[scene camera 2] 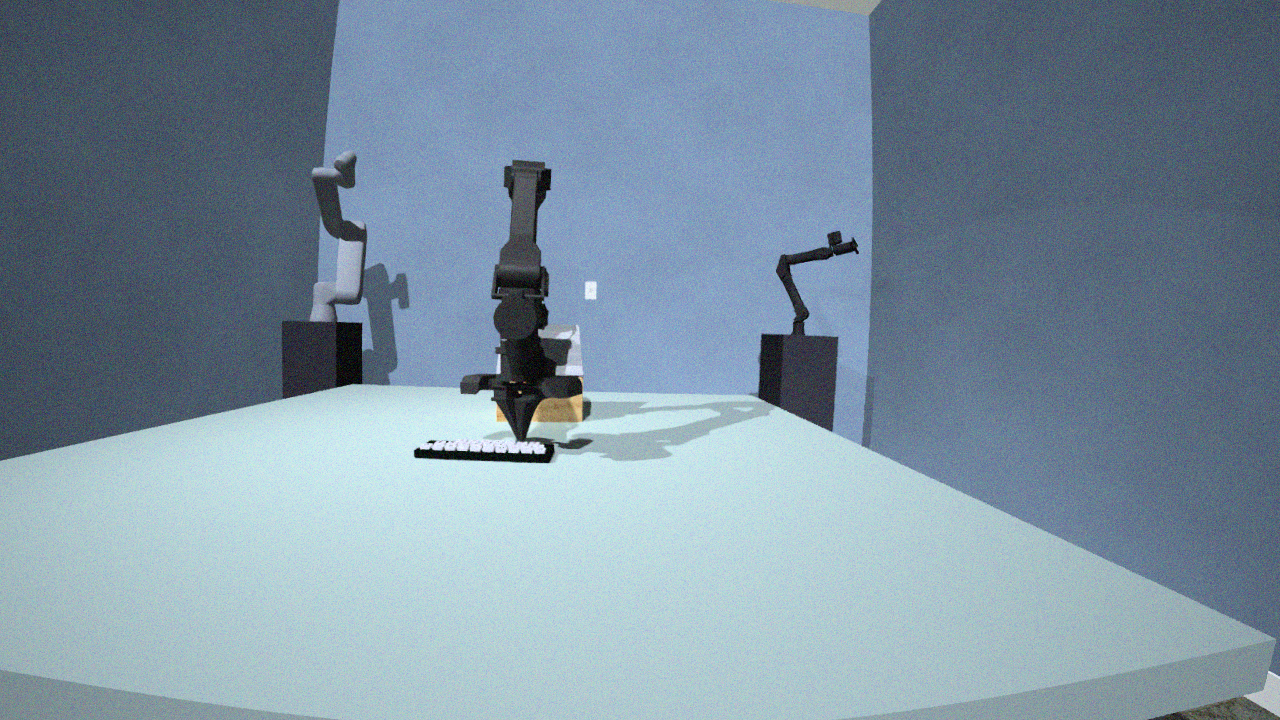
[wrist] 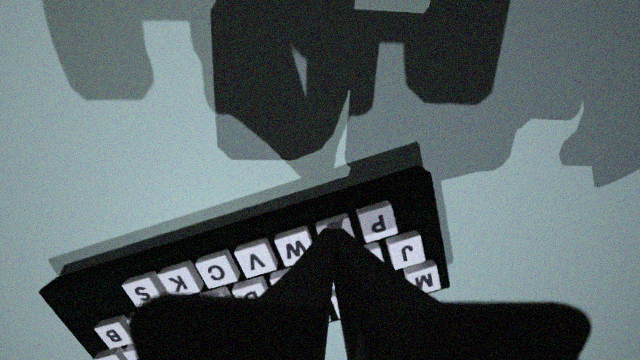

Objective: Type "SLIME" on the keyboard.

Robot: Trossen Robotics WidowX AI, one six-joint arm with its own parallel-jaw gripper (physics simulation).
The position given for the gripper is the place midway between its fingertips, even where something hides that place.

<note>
In view: the gripper (scene camera 2: 521, 440) and a black keyboard (wrist: 395, 216).
The gripper shows as well in the wrist view (wrist: 332, 238).
</note>
